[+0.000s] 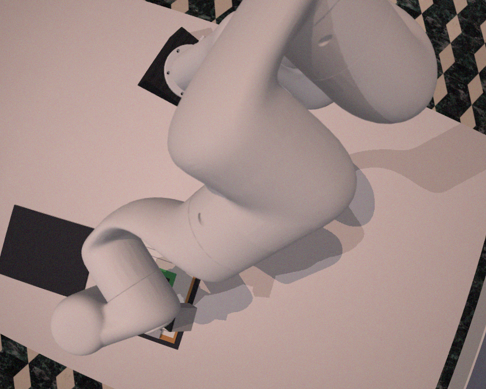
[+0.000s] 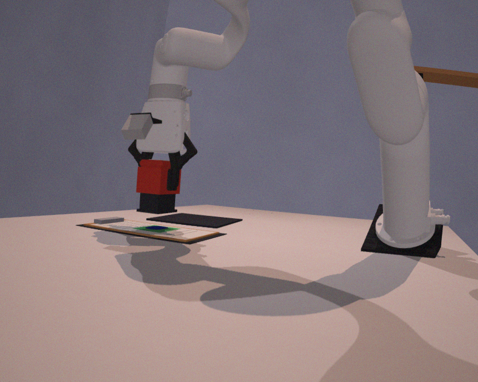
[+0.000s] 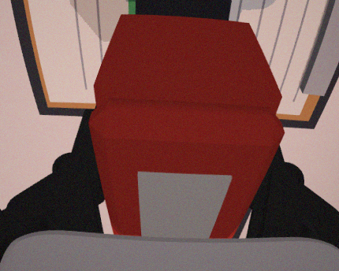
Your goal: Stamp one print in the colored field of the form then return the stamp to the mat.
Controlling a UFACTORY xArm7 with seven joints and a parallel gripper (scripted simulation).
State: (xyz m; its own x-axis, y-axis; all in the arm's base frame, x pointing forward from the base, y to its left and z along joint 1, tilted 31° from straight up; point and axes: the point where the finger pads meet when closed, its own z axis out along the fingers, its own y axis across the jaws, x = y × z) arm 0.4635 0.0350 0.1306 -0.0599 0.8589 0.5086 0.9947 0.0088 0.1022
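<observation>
My hand is 40 mm short of the dark mat, 260 mm to the left of it and 100 mm above it. The rest, counted from my hand: clipboard: 20 mm ahead, 10 mm to the left, 90 mm below; black stamp foot: 50 mm below; red stamp: 10 mm below.
</observation>
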